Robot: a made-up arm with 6 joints.
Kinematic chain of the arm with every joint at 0, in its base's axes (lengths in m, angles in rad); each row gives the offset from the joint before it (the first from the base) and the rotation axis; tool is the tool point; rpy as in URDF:
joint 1: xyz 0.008 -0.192 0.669 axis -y
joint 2: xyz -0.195 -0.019 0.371 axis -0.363 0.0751 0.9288
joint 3: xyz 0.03 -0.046 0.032 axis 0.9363 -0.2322 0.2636
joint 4: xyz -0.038 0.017 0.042 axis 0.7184 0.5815 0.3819
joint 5: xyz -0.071 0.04 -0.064 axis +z
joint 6: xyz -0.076 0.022 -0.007 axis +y
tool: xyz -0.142 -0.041 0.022 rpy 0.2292 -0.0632 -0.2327
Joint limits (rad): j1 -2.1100..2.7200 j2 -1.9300..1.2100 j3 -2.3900..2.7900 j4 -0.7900..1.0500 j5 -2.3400..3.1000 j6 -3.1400..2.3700
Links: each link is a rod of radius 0.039 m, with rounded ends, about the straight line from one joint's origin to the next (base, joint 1, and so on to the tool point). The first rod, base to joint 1, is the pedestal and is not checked.
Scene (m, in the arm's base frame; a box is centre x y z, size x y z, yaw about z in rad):
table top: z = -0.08
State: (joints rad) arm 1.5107 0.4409 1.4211 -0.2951 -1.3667 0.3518
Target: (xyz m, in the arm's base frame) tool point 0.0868 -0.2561 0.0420
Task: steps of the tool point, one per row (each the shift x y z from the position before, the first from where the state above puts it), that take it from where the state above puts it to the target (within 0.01 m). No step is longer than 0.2 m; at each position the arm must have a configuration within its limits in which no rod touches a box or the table.
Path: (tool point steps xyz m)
1: 0.1310 0.0061 -0.1480
2: 0.1687 -0.0003 -0.0992
3: 0.1867 -0.0073 -0.0410
4: 0.1831 -0.0141 0.0180

